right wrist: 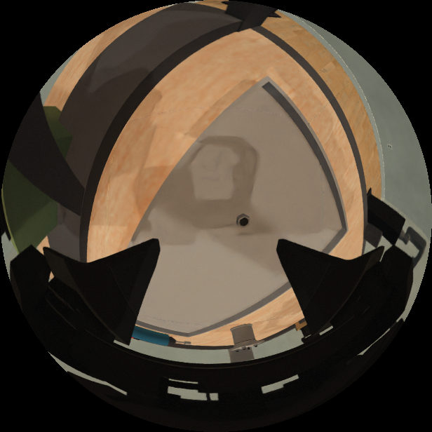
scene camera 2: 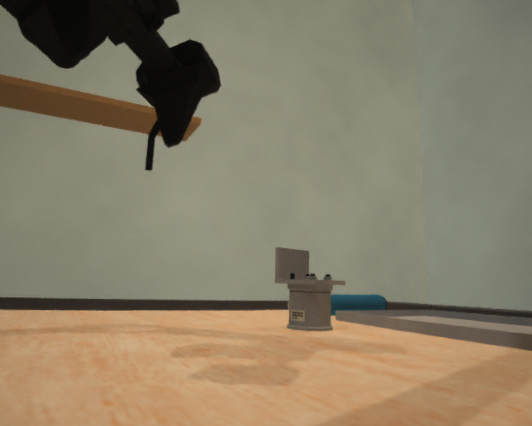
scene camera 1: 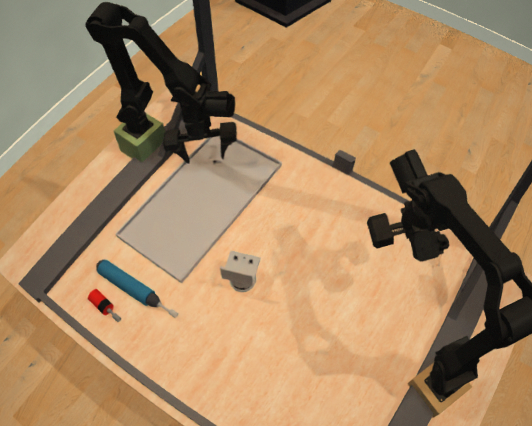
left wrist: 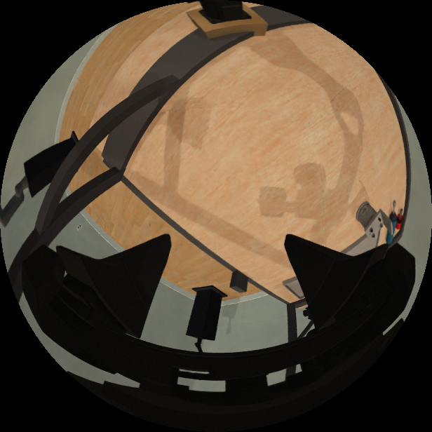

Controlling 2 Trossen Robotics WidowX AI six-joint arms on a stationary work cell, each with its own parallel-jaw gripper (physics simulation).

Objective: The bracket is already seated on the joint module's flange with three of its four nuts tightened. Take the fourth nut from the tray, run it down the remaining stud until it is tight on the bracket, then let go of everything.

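Places are measured from the left arm's base along level axes (x ahead, y left, z up), in metres.
Where they show: left gripper, fingertip midpoint: (scene camera 2: 133,108); right gripper, fingertip midpoint: (scene camera 1: 205,160); left arm's base, link origin: (scene camera 1: 443,383); right arm's base, link origin: (scene camera 1: 137,126).
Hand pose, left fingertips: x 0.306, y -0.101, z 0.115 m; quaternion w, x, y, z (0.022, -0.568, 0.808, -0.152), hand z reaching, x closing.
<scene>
Things, the pixels of their top centre, and the offset from my left fingertips.
- grey joint module, top centre: (scene camera 2: 310,273) (scene camera 1: 241,265) 0.162 m ahead, 0.319 m left, 0.086 m down
- loose hex nut, top centre: (scene camera 1: 214,161) 0.497 m ahead, 0.207 m left, 0.151 m down
- grey tray, top centre: (scene camera 2: 492,320) (scene camera 1: 199,196) 0.412 m ahead, 0.296 m left, 0.145 m down
- blue driver, top centre: (scene camera 2: 339,294) (scene camera 1: 133,285) 0.262 m ahead, 0.550 m left, 0.120 m down
- shorter red driver, top centre: (scene camera 1: 103,304) 0.260 m ahead, 0.635 m left, 0.126 m down
- small dark block, top centre: (scene camera 1: 345,156) 0.295 m ahead, 0.071 m right, 0.103 m down
The grey joint module (scene camera 1: 243,287) (scene camera 2: 310,309) (left wrist: 366,212) (right wrist: 242,329) stands upright on the table with the grey bracket (scene camera 1: 239,276) (scene camera 2: 292,265) on top. Small dark studs and nuts show on the bracket; which stud is bare is too small to tell. The loose hex nut (scene camera 1: 216,161) (right wrist: 243,220) lies flat on the grey tray (scene camera 1: 175,225) (scene camera 2: 430,327) (right wrist: 220,300). My right gripper (scene camera 1: 205,159) (right wrist: 219,246) is open and empty, low over the tray, with the nut near and ahead of its fingertips. My left gripper (scene camera 1: 404,237) (scene camera 2: 161,156) (left wrist: 229,240) is open and empty, high above the table.
A blue driver (scene camera 1: 127,283) (scene camera 2: 357,303) (right wrist: 151,336) and a shorter red driver (scene camera 1: 101,302) lie beyond the tray from my right gripper. Dark frame rails (scene camera 1: 95,225) edge the table. A small dark block (scene camera 1: 344,162) (left wrist: 239,281) sits on one rail.
</scene>
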